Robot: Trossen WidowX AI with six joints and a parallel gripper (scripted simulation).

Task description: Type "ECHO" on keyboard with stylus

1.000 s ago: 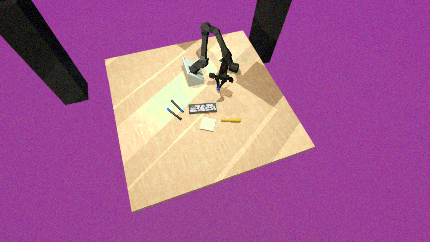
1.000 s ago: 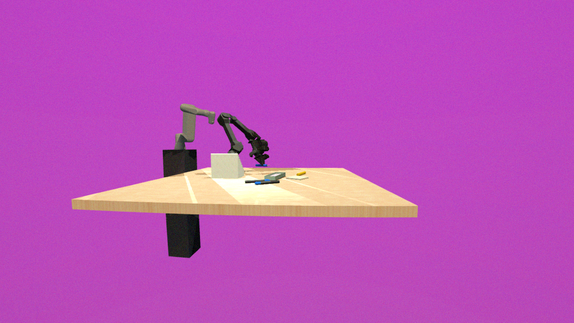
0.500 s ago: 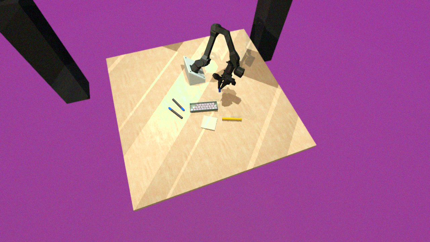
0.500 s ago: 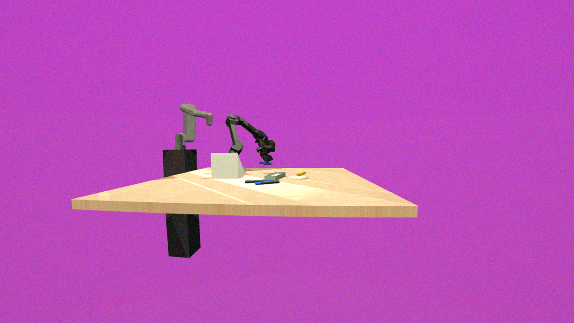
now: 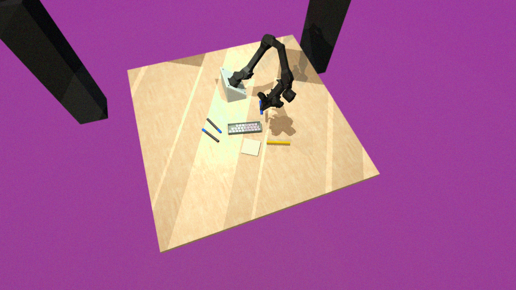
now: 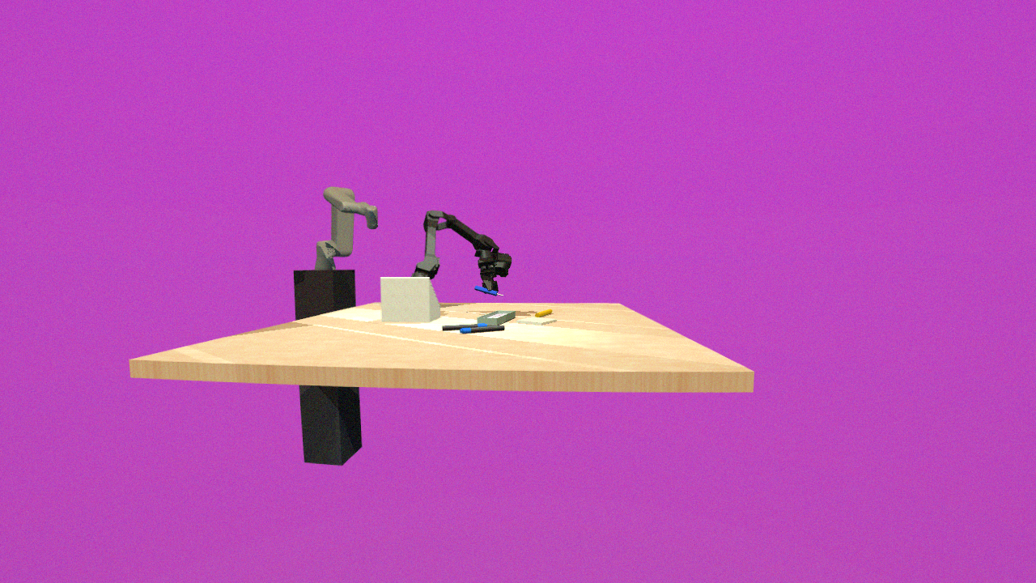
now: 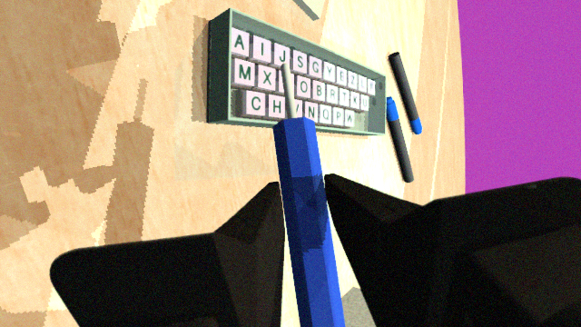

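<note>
My gripper tip is now 10 mm short of the stylus. The rest, counted from my gripper tip: stylus tip: 40 mm ahead, 10 mm to the right, 10 mm below; notepad: 190 mm ahead, 120 mm to the right, 90 mm below; yellow pencil: 210 mm ahead, 50 mm to the left, 90 mm below.
</note>
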